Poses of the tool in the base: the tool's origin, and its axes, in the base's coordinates. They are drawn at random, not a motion.
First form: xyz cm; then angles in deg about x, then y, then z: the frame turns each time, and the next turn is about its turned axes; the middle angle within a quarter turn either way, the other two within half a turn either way.
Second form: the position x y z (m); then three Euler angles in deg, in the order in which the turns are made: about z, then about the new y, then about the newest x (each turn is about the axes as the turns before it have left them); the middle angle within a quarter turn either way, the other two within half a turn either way. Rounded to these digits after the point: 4 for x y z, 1 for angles.
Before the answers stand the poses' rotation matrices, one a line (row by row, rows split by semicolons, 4 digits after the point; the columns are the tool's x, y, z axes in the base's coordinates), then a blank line. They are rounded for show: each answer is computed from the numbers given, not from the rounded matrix.
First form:
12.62 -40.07 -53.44 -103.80 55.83 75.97
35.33 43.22 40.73 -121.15 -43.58 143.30
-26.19 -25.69 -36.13 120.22 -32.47 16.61
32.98 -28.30 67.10 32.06 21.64 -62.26
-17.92 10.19 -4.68 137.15 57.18 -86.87
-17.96 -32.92 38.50 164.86 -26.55 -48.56
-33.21 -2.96 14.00 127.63 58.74 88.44
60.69 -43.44 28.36 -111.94 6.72 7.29
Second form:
0.1362 -0.5449 0.8274; -0.4262 0.7217 0.5454; -0.8943 -0.4269 -0.1340
-0.5808 -0.4329 -0.6894; -0.7822 0.0622 0.6200; -0.2255 0.8993 -0.3747
0.8085 -0.2412 -0.5369; -0.5884 -0.3497 -0.7290; -0.0119 0.9053 -0.4246
0.4327 0.8227 0.3688; -0.6590 0.5677 -0.4934; -0.6153 -0.0295 0.7878
0.0296 0.5412 0.8404; 0.7632 0.5306 -0.3686; -0.6454 0.6523 -0.3974
0.5920 0.6706 -0.4470; 0.6464 -0.7264 -0.2336; -0.4814 -0.1506 -0.8635
0.0141 -0.5187 0.8548; -0.5919 -0.6934 -0.4110; 0.8059 -0.5002 -0.3168
0.9851 -0.1260 0.1170; -0.1551 -0.3568 0.9212; -0.0743 -0.9256 -0.3711

0.1262 -0.4007 -0.5344 -72.3 63.4 -107.4
0.3533 0.4322 0.4073 -126.6 13.0 112.6
-0.2619 -0.2569 -0.3613 -36.0 0.7 115.1
0.3298 -0.2830 0.6710 -56.7 38.0 -2.1
-0.1792 0.1019 -0.0468 87.8 40.2 121.3
-0.1796 -0.3292 0.3850 47.5 28.8 -170.1
-0.3321 -0.0296 0.1400 -88.6 -53.7 -122.4
0.6069 -0.4344 0.2836 -8.9 4.3 -111.8

